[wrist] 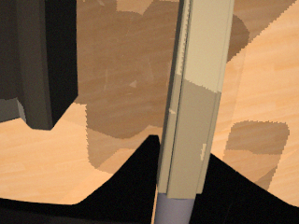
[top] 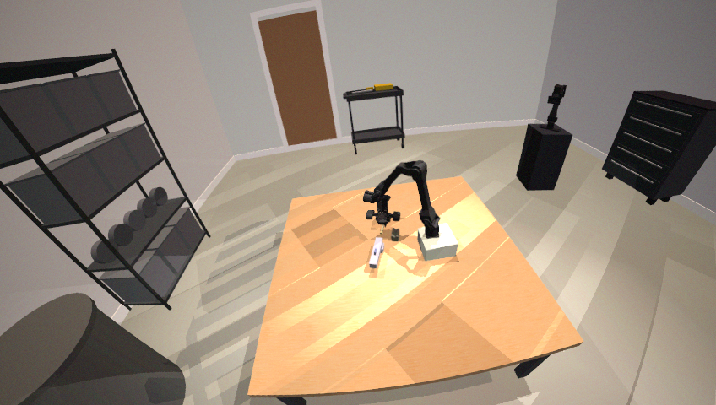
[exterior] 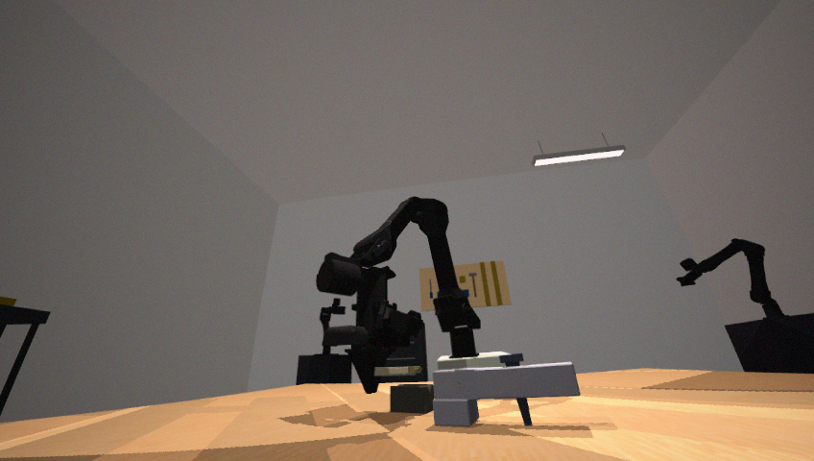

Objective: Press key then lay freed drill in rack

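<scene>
Now: gripper tip 4 cm to the right of the drill and 3 cm below it. The rest, counted from my gripper tip: dark t-shaped post 23 cm to the left, 3 cm ahead, 2 cm above; then rack 6 cm behind, 5 cm to the left, 2 cm below; then long grey body 21 cm to the left, 3 cm ahead, 1 cm above.
</scene>
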